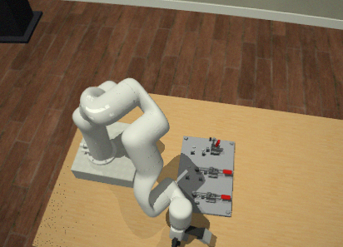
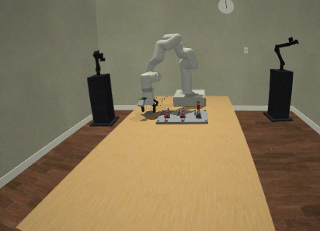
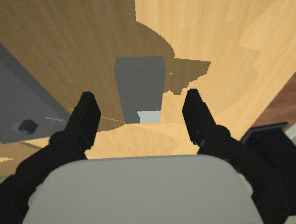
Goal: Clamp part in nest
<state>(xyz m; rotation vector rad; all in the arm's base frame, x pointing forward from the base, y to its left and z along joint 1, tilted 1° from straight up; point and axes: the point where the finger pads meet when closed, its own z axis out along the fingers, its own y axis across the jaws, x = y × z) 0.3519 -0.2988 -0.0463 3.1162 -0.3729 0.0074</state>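
Right now my hand is 2 cm above the grey block part. Also, from my hand: grey fixture plate: 9 cm ahead, 26 cm to the left, 2 cm below.
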